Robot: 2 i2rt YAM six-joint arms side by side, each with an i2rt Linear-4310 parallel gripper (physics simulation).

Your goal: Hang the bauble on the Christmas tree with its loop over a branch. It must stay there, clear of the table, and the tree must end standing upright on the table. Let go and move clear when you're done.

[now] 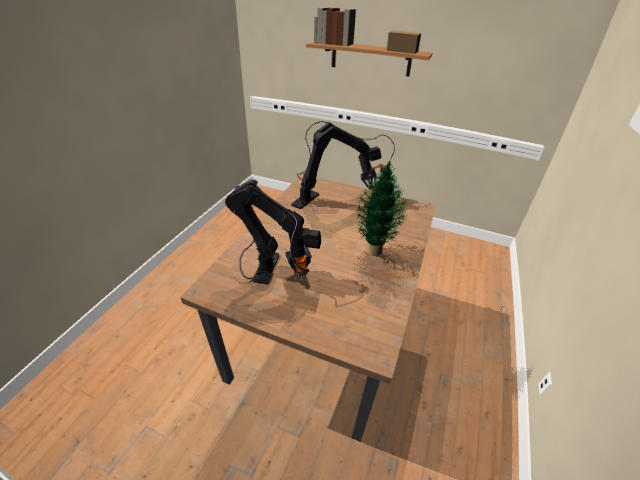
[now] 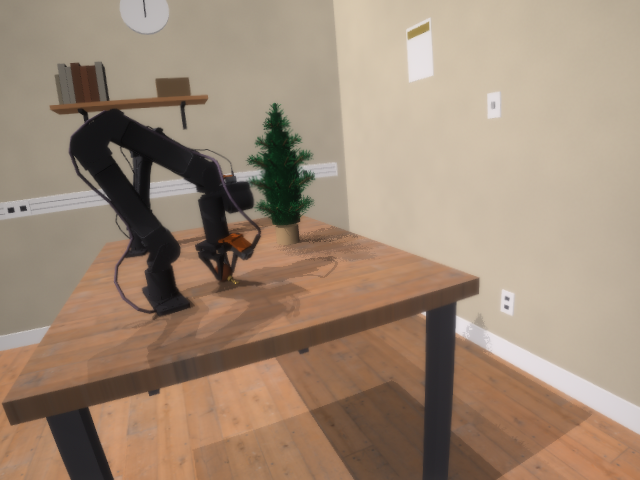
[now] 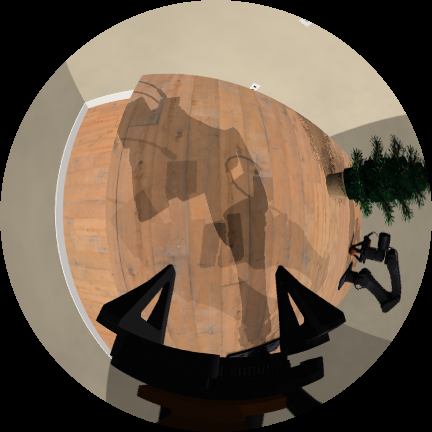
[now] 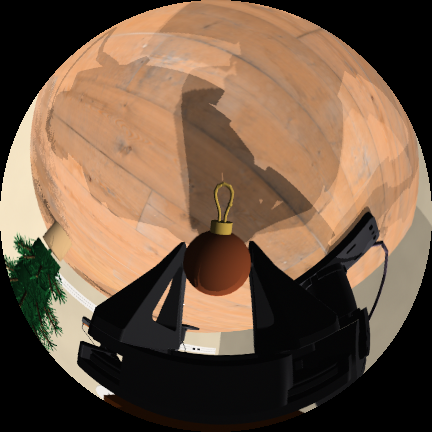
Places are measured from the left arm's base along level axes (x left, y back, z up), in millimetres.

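Pixels of known places: left gripper, between the fingertips: (image 3: pixel 224 271); right gripper, between the fingertips: (image 2: pixel 225 276) (image 3: pixel 351 249) (image 4: pixel 216 247); left arm's base, origin of its link: (image 1: pixel 305 199) (image 2: pixel 141 250) (image 3: pixel 254 351); right arm's base, origin of its link: (image 1: pixel 266 267) (image 2: pixel 164 298) (image 3: pixel 345 274) (image 4: pixel 321 272).
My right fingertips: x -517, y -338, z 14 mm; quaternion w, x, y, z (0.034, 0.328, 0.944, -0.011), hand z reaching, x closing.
Ahead of a thing's pixels: the offset from my right fingertips to its top centre. Level surfaces: height alone.
The bauble {dz +34, dx +1, dy +3 mm} (image 2: pixel 223 270) (image 3: pixel 353 252) (image 4: pixel 216 262), a red-brown ball with a gold cap and gold wire loop, is low at the table, loop sideways; whether it touches the wood is unclear. My right gripper (image 1: pixel 302 273) (image 2: pixel 227 277) (image 4: pixel 216 247) is shut on the bauble, one finger against each side, with the loop free beyond the fingertips. My left gripper (image 1: pixel 368 184) (image 3: pixel 224 271) is open and empty, high above the table beside the tree. The green Christmas tree {dz +455, dx +334, dy -208 mm} (image 1: pixel 382 211) (image 2: pixel 283 178) (image 3: pixel 387 182) (image 4: pixel 37 275) stands upright in its tan pot.
The wooden table {dz -14 mm} (image 1: pixel 330 330) (image 2: pixel 361 289) carries both arm bases at one long side, the right arm's base (image 1: pixel 265 273) close beside the bauble. The tree stands near the opposite edge. A wall shelf (image 1: pixel 368 50) (image 2: pixel 129 103) hangs behind the table, above arm height.
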